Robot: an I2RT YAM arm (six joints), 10 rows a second.
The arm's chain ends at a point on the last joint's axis. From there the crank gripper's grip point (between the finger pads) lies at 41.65 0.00 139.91 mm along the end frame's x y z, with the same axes.
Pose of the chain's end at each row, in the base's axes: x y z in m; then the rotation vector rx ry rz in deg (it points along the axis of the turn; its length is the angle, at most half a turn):
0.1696 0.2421 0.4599 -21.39 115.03 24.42
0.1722 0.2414 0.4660 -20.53 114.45 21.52
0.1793 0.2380 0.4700 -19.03 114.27 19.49
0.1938 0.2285 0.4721 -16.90 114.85 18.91
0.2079 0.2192 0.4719 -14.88 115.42 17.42
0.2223 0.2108 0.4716 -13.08 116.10 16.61
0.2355 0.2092 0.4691 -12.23 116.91 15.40
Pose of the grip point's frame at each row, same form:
0.2606 0.3017 0.3625 -21.39 115.03 24.42
0.2671 0.2955 0.3692 -20.53 114.45 21.52
0.2769 0.2876 0.3735 -19.03 114.27 19.49
0.2921 0.2758 0.3751 -16.90 114.85 18.91
0.3072 0.2625 0.3741 -14.88 115.42 17.42
0.3218 0.2515 0.3728 -13.08 116.10 16.61
0.3347 0.2469 0.3688 -12.23 116.91 15.40

